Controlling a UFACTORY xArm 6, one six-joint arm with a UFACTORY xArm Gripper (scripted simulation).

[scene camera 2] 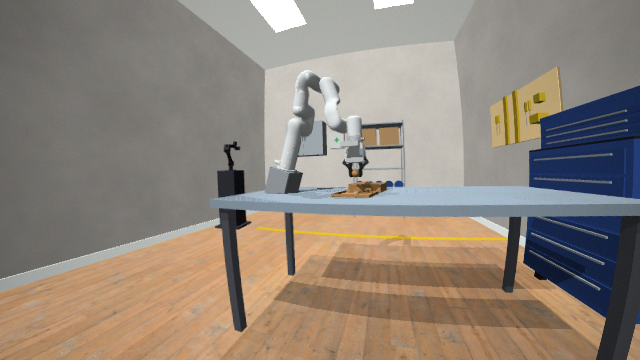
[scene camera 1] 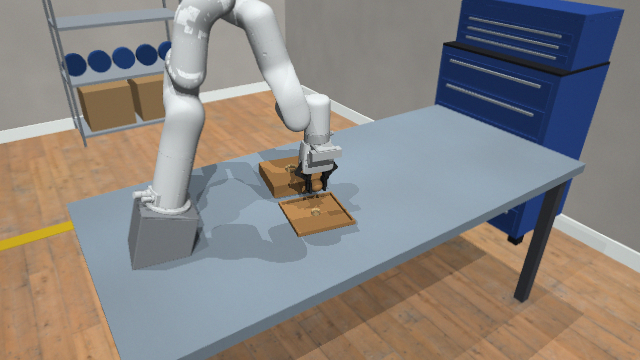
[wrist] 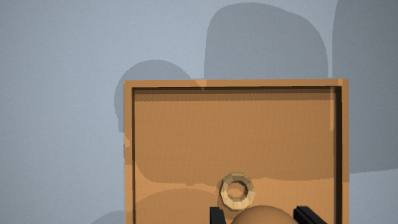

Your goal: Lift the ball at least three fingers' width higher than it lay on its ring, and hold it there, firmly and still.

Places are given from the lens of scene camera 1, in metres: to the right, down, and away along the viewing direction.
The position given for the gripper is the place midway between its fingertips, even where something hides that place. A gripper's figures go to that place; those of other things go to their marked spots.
gripper [scene camera 1: 316,190]: -0.01, 0.03, 1.41
shallow wooden tray [scene camera 1: 312,214]: -0.02, 0.11, 1.44
thick wooden block [scene camera 1: 278,174]: -0.15, -0.02, 1.58
